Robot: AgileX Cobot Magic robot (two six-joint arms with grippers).
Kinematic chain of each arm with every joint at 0, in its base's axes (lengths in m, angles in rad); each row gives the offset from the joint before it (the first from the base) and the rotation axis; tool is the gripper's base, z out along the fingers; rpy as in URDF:
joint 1: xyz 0 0 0.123 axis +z
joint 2: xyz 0 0 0 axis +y
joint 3: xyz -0.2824 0 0.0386 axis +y
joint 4: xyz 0.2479 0 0.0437 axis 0.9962 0 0.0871
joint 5: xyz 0 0 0 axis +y
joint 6: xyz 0.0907 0 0.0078 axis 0.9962 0 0.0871
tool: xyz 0 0 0 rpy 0 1.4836 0
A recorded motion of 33 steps. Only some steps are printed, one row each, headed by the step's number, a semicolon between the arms.
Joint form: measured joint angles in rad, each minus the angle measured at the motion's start. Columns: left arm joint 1, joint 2, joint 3, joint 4, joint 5, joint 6; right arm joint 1, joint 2, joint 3, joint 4, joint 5, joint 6.
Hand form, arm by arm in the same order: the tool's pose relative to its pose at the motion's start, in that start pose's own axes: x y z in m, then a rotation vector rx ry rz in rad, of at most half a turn. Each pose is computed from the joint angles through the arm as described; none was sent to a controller.
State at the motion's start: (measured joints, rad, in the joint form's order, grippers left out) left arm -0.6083 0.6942 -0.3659 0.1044 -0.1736 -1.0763; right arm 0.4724 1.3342 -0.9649 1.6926 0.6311 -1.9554
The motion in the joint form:
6: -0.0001 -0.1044 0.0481 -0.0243 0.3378 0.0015; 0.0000 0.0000 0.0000 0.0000 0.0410 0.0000
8: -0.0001 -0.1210 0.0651 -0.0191 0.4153 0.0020; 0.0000 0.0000 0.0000 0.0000 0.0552 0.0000
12: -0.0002 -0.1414 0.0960 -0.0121 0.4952 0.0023; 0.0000 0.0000 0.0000 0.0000 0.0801 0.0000
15: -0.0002 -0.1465 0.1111 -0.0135 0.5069 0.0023; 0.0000 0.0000 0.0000 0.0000 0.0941 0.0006
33: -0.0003 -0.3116 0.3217 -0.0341 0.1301 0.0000; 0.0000 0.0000 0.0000 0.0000 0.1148 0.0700
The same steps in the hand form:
6: 0.0169 0.0291 -0.0222 -0.2503 0.1293 -0.0228; -0.0014 0.0035 -0.0001 -0.0380 -0.0154 0.0000
8: 0.0224 0.0382 -0.0273 -0.3185 0.1670 -0.0174; -0.0019 0.0047 -0.0001 -0.0512 -0.0207 0.0000
12: 0.0302 0.0508 -0.0341 -0.3975 0.2110 -0.0102; -0.0027 0.0068 -0.0003 -0.0742 -0.0301 0.0000
15: 0.0332 0.0554 -0.0359 -0.4159 0.2224 -0.0115; -0.0032 0.0079 -0.0004 -0.0872 -0.0353 0.0006
33: 0.0491 0.0729 -0.0515 -0.1245 0.0643 -0.0340; -0.0039 0.0097 -0.0006 -0.1079 -0.0393 0.0699

